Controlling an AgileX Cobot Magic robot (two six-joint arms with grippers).
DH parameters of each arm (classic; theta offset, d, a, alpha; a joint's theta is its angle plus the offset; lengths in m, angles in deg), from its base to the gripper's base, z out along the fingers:
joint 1: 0 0.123 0 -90
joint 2: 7.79 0 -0.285 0
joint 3: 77.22 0 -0.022 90
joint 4: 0 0.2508 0 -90
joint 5: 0 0 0.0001 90
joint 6: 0 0.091 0 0
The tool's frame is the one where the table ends.
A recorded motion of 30 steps. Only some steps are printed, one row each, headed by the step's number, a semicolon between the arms.
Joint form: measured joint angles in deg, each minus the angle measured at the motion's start. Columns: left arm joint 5, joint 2, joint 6, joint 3, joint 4, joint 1; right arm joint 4, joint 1, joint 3, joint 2, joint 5, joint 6.
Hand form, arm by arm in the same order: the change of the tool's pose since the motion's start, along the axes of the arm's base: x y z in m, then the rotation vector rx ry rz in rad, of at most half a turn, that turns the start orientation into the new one. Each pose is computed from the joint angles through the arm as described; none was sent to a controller.
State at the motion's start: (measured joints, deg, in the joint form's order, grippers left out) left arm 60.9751 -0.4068 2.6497 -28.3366 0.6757 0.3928; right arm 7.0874 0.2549 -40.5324 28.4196 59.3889 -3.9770
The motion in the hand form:
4: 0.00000 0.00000 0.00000 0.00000 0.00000 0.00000; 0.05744 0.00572 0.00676 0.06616 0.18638 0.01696
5: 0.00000 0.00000 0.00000 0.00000 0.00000 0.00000; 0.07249 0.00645 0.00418 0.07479 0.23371 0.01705
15: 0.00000 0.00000 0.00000 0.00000 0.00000 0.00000; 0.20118 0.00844 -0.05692 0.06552 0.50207 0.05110
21: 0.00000 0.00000 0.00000 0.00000 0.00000 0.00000; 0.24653 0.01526 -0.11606 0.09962 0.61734 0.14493
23: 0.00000 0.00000 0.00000 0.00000 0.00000 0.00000; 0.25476 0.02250 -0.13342 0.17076 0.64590 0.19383
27: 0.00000 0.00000 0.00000 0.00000 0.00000 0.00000; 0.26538 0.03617 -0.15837 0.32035 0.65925 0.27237
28: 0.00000 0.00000 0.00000 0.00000 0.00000 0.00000; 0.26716 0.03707 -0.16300 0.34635 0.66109 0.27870
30: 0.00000 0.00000 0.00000 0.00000 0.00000 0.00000; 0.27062 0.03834 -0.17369 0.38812 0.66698 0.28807
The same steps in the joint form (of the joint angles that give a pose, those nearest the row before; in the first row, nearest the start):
4: 0.00 0.00 0.00 0.00 0.00 0.00; 3.95 0.00 -6.69 16.49 0.88 -0.01
5: 0.00 0.00 0.00 0.00 0.00 0.00; 4.44 0.00 -7.98 20.49 0.88 0.00
15: 0.00 0.00 0.00 0.00 0.00 0.00; 6.42 0.00 -18.40 53.14 -5.35 -4.71
21: 0.00 0.00 0.00 0.00 0.00 0.00; 12.69 0.00 -21.51 68.00 -8.73 -13.51
23: 0.00 0.00 0.00 0.00 0.00 0.00; 19.08 0.00 -21.91 71.86 -8.79 -18.68
27: 0.00 0.00 0.00 0.00 0.00 0.00; 32.11 0.00 -22.04 77.50 -8.52 -28.83
28: 0.00 0.00 0.00 0.00 0.00 0.00; 34.20 -0.19 -22.04 78.51 -8.41 -30.41
30: 0.00 0.00 0.00 0.00 0.00 0.00; 37.68 -0.51 -22.04 80.69 -8.40 -33.28

